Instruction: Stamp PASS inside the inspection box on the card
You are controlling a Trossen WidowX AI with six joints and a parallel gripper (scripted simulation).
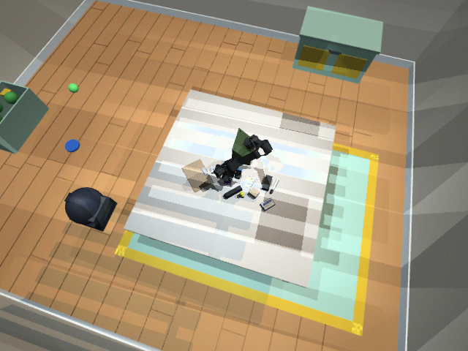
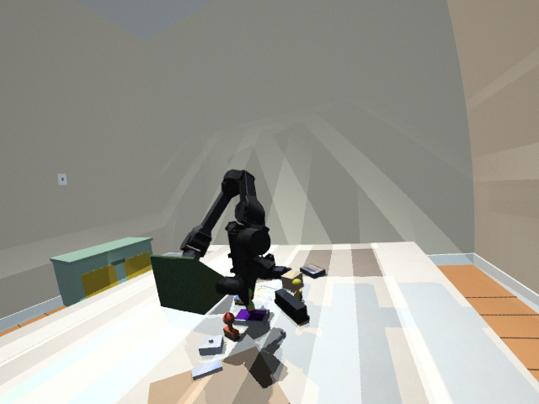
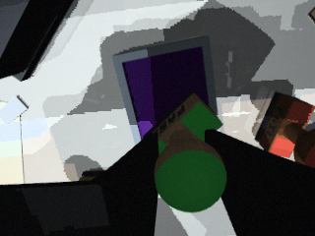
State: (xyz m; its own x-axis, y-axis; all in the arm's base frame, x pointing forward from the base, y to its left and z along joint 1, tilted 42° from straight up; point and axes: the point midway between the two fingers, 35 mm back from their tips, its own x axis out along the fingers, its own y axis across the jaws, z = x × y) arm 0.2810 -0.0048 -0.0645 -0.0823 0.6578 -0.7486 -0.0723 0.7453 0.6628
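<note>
My gripper tip is 5 cm above the purple ink pad. From my gripper tip the other things lie so: blue stamp 8 cm behind, 6 cm to the left, 4 cm below; green stamp right at my gripper tip; red stamp 8 cm to the right, 4 cm below, 1 cm behind.
</note>
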